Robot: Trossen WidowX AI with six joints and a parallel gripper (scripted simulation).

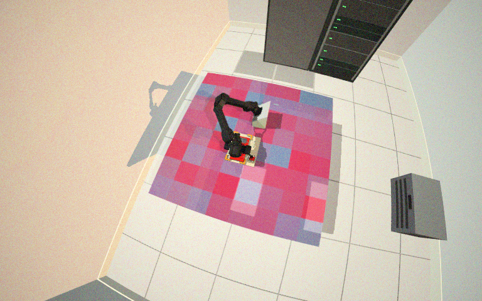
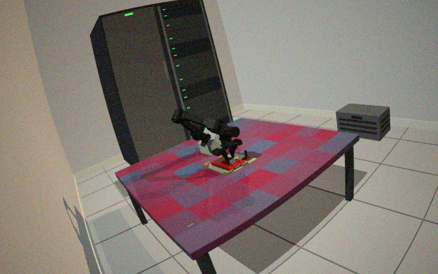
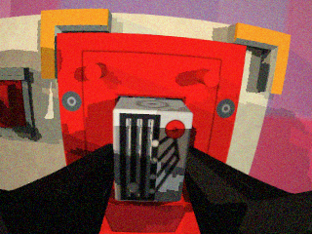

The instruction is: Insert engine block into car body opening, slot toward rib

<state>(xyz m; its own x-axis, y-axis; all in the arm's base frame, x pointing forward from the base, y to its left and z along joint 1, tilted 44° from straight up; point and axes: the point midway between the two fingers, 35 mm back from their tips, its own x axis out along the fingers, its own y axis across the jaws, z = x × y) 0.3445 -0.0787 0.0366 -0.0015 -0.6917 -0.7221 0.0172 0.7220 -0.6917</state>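
The beige fixture plate lies 40 mm behind my gripper tip, 30 mm below it and 10 mm to the left of it. From my gripper tip the other things lie so: grey engine block (10 mm below).
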